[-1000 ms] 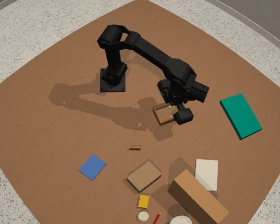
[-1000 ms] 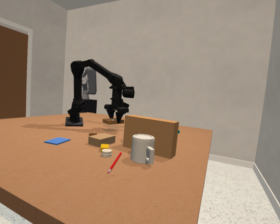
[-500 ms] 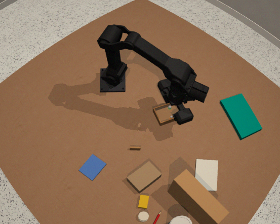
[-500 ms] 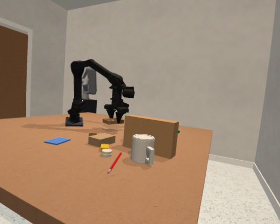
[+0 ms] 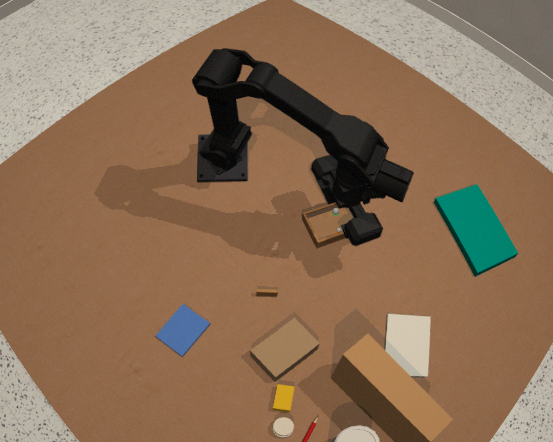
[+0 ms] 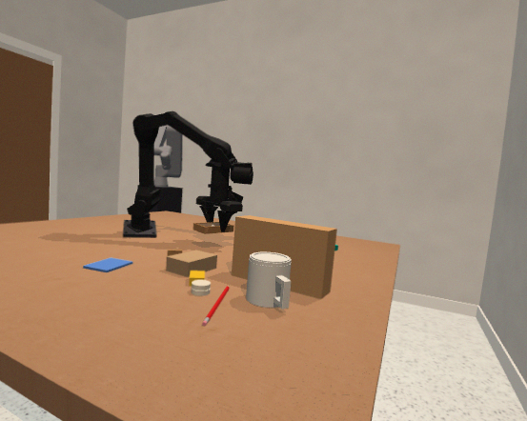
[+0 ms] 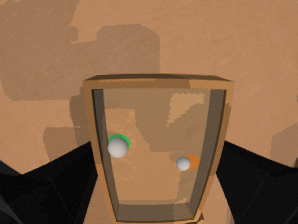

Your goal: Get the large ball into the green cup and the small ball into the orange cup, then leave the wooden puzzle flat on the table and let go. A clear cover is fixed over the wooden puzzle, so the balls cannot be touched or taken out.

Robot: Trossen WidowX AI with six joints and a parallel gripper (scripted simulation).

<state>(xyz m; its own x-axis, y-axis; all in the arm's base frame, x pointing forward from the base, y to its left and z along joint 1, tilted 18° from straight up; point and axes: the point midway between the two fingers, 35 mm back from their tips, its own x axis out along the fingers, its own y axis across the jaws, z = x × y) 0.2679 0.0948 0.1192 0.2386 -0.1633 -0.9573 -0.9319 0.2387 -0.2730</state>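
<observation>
Now: the wooden puzzle 10 mm to the right of my hand and 30 mm below it. From my hand the other things lie so: green slab 190 mm ahead, 280 mm to the left, 80 mm below; then white slab 280 mm ahead, 50 mm to the right, 90 mm below; then tan box 130 mm ahead, 240 mm to the right, 70 mm below.
</observation>
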